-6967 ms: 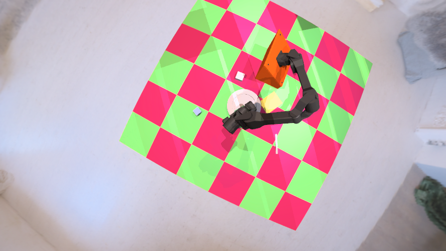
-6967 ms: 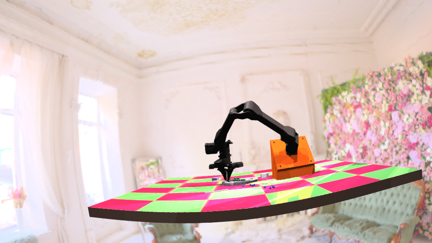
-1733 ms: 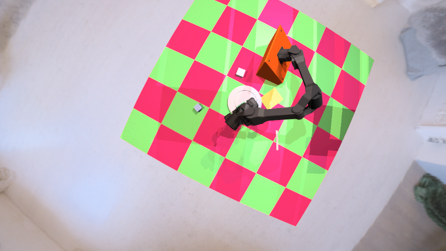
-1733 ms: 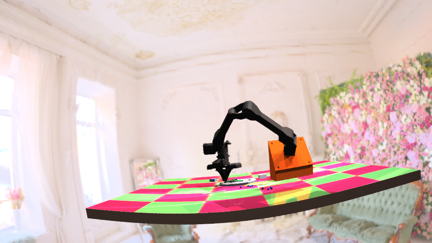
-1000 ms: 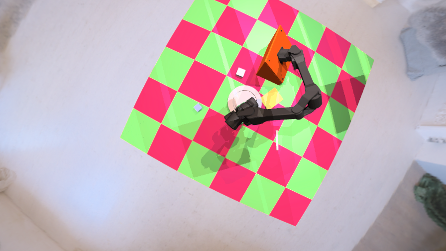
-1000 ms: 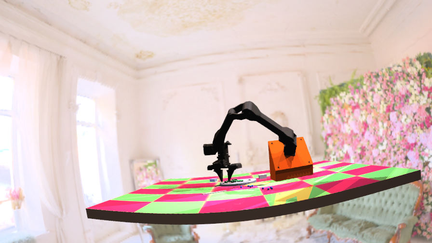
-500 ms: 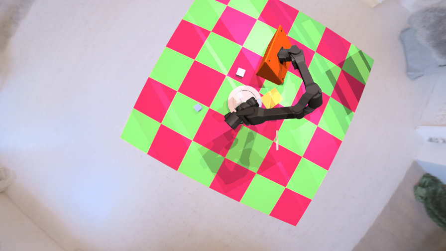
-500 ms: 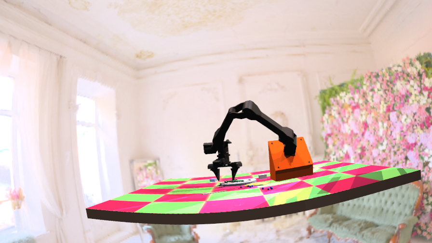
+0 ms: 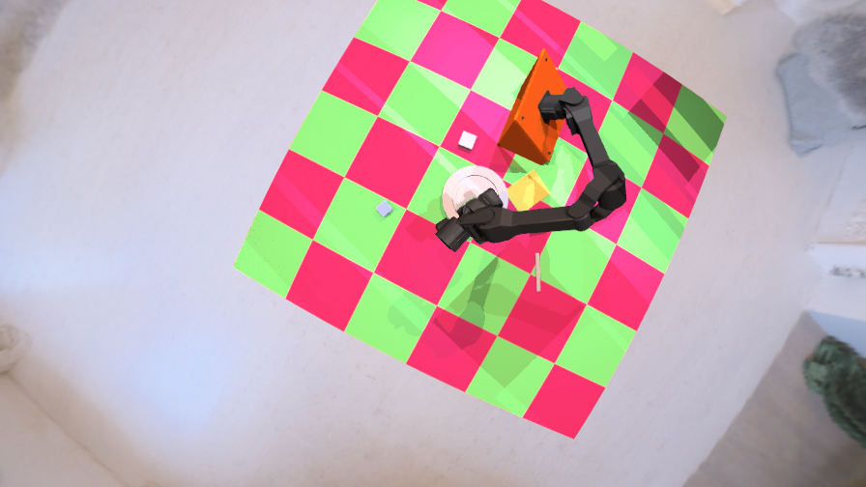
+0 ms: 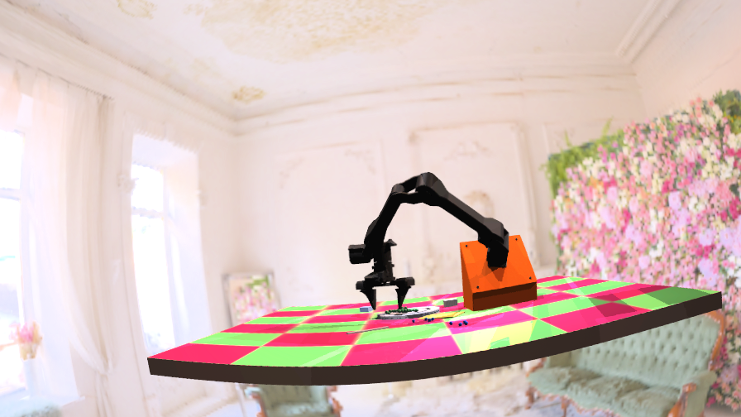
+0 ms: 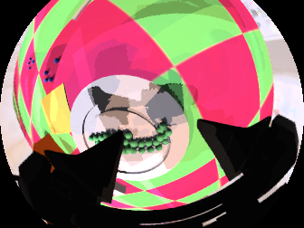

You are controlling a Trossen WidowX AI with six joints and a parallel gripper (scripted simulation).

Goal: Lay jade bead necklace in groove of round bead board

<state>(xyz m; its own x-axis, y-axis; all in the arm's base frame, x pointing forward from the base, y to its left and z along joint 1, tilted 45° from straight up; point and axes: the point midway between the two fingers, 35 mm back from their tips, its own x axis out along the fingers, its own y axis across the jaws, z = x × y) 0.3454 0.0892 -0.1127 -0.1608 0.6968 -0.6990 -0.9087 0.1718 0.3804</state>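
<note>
The round bead board lies 7 cm behind my gripper tip, 1 cm to the right of it and 1 cm below it. Round my gripper tip: pale blue cube (11 cm ahead, 22 cm to the right, 2 cm below); white cube (20 cm behind, 12 cm to the right, 1 cm below); yellow patch (17 cm behind, 12 cm to the left, 2 cm below).
</note>
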